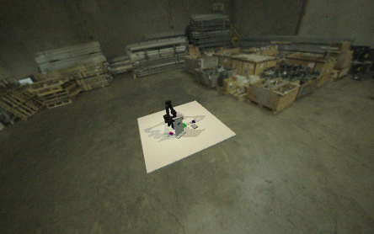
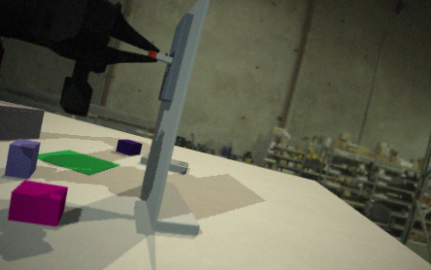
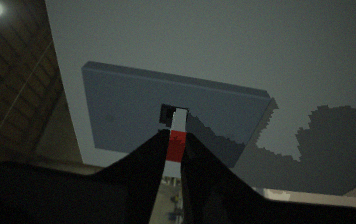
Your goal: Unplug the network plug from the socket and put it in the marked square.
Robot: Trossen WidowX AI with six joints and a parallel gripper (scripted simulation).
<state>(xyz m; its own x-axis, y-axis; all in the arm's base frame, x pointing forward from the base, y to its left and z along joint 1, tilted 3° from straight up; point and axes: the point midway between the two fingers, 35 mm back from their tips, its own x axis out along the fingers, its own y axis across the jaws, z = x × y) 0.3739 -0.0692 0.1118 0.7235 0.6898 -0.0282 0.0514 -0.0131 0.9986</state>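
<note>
My gripper tip is now 16 cm past the green marked square, 11 cm to the right of it and 20 cm above it. From my gripper tip the other things lie so: magenta block 4 cm behind, 12 cm to the right, 18 cm below; then grey upright panel 3 cm ahead, 2 cm to the left, 7 cm below; then network plug right at my gripper tip.
</note>
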